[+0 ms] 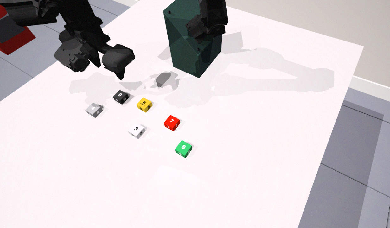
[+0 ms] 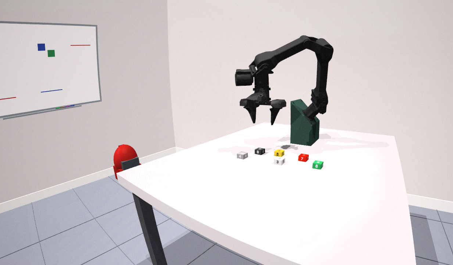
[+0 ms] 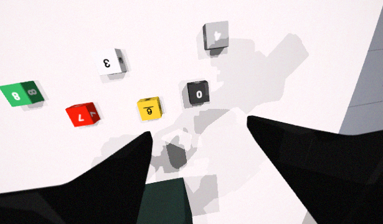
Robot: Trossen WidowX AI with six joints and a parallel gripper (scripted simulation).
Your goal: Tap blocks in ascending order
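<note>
The black 0 block lies 120 mm below my gripper tip and 20 mm to the right of it. Also, from my gripper tip: yellow 6 block 120 mm below, 70 mm to the left, 20 mm behind; then grey 4 block 120 mm below, 80 mm ahead, 50 mm to the right; then white 3 block 120 mm below, 110 mm to the left, 60 mm ahead.
</note>
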